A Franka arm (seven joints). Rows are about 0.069 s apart.
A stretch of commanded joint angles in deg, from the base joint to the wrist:
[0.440 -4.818 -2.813 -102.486 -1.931 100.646 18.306]
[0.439 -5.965 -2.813 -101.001 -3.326 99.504 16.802]
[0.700 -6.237 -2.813 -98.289 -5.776 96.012 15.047]
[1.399 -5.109 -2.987 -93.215 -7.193 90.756 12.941]
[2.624 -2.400 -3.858 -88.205 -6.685 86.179 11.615]
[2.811 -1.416 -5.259 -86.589 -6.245 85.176 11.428]
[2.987 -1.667 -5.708 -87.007 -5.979 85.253 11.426]
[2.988 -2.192 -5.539 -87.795 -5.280 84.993 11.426]
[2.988 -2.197 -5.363 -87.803 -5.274 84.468 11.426]
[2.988 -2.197 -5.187 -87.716 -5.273 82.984 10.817]
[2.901 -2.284 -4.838 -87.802 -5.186 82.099 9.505]
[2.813 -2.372 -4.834 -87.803 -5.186 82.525 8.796]
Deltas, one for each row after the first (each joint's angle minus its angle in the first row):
[-0.001 -1.147 0.000 1.485 -1.395 -1.142 -1.504]
[0.260 -1.419 0.000 4.197 -3.845 -4.634 -3.259]
[0.959 -0.291 -0.174 9.271 -5.262 -9.890 -5.365]
[2.184 2.418 -1.045 14.281 -4.754 -14.467 -6.691]
[2.371 3.402 -2.446 15.897 -4.314 -15.470 -6.878]
[2.547 3.151 -2.895 15.479 -4.048 -15.393 -6.880]
[2.548 2.626 -2.726 14.691 -3.349 -15.653 -6.880]
[2.548 2.621 -2.550 14.683 -3.343 -16.178 -6.880]
[2.548 2.621 -2.374 14.770 -3.342 -17.662 -7.489]
[2.461 2.534 -2.025 14.684 -3.255 -18.547 -8.801]
[2.373 2.446 -2.021 14.683 -3.255 -18.121 -9.510]

